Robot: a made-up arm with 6 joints. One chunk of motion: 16 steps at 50 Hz.
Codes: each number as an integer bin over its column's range. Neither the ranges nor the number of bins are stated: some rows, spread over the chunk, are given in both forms.
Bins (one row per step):
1: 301 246 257 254 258 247
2: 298 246 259 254 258 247
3: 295 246 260 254 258 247
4: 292 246 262 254 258 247
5: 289 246 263 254 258 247
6: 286 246 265 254 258 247
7: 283 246 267 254 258 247
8: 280 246 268 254 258 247
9: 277 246 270 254 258 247
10: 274 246 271 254 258 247
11: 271 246 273 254 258 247
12: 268 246 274 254 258 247
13: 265 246 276 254 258 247
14: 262 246 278 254 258 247
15: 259 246 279 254 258 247
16: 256 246 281 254 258 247
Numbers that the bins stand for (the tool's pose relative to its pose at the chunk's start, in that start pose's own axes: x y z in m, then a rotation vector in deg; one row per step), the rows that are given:
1: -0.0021 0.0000 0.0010 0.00 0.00 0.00
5: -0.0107 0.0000 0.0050 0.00 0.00 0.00
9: -0.0194 0.0000 0.0096 0.00 0.00 0.00
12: -0.0259 0.0000 0.0123 0.00 0.00 0.00
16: -0.0346 0.0000 0.0170 0.00 0.00 0.00
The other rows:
2: -0.0042 0.0000 0.0023 0.00 0.00 0.00
3: -0.0064 0.0000 0.0030 0.00 0.00 0.00
4: -0.0086 0.0000 0.0043 0.00 0.00 0.00
6: -0.0129 0.0000 0.0063 0.00 0.00 0.00
7: -0.0151 0.0000 0.0077 0.00 0.00 0.00
8: -0.0173 0.0000 0.0083 0.00 0.00 0.00
10: -0.0216 0.0000 0.0103 0.00 0.00 0.00
11: -0.0238 0.0000 0.0116 0.00 0.00 0.00
13: -0.0281 0.0000 0.0136 0.00 0.00 0.00
14: -0.0303 0.0000 0.0150 0.00 0.00 0.00
15: -0.0325 0.0000 0.0156 0.00 0.00 0.00

